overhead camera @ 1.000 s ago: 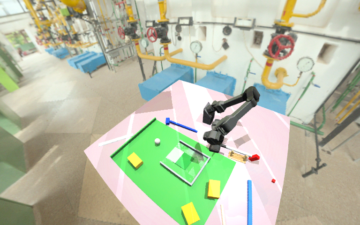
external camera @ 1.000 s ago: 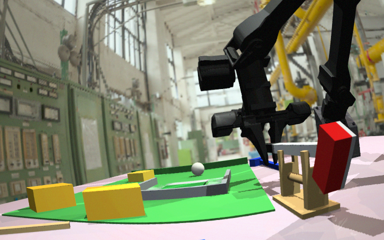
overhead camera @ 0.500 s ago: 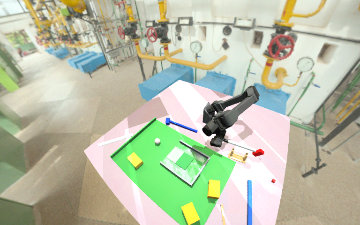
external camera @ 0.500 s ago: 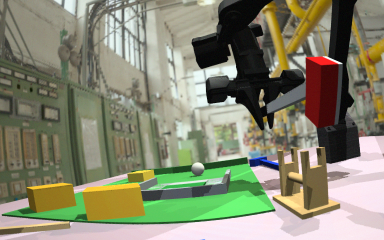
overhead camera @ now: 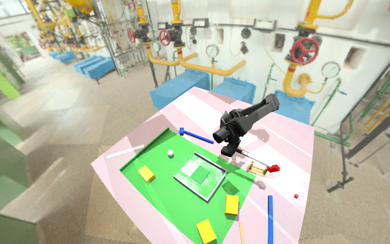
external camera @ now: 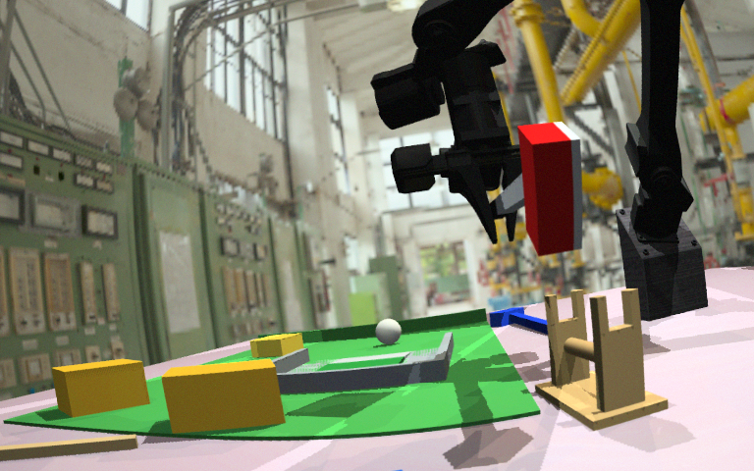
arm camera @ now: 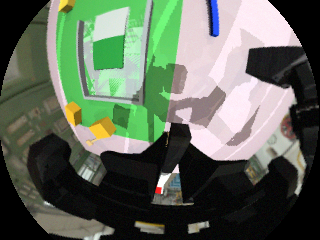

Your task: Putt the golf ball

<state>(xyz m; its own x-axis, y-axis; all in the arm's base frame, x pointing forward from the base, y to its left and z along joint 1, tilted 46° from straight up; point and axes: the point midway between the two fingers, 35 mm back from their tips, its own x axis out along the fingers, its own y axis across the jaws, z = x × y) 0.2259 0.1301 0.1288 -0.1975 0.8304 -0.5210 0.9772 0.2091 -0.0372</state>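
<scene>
My gripper tip is now 20 mm past the blue putter, 340 mm to the left of it and 110 mm above it. Round my gripper tip: green mat 260 mm ahead, 180 mm to the right, 120 mm below; then wooden stand 50 mm behind, 160 mm to the left, 90 mm below; then red putter 20 mm behind, 110 mm to the left, 20 mm above.
</scene>
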